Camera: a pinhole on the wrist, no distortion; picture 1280 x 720 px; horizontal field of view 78.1 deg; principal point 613.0 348.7 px. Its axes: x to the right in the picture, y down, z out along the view. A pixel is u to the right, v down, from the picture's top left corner.
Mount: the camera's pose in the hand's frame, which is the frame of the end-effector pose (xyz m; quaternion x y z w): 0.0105 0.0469 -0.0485 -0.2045 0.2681 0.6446 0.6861
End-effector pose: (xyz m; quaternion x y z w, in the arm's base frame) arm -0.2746 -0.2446 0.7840 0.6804 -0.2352 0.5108 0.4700
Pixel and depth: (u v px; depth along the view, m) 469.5 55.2 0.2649
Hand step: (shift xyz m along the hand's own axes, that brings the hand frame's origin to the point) 0.1349 0.1671 0.1802
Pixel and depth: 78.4 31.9 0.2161
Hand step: 0.1156 0.0614 0.2053
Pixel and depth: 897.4 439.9 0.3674
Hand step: 0.0099 0.3833 0.1545
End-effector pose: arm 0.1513 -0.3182 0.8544 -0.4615 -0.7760 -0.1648 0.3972
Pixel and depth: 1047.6 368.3 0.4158
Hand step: 0.0493 0.4857 0.1288
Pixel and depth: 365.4 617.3 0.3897
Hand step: -0.0839 0.2075 0.3384
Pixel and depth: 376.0 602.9 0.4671
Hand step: -0.0940 0.2435 0.4108
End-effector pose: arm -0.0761 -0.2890 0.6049 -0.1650 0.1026 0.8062 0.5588
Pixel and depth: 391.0 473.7 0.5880
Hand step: -0.0250 0.2949 0.5163
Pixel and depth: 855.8 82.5 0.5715
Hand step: 0.2662 0.5247 0.2694
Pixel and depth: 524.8 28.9 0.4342
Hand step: 0.2295 0.2662 0.3062
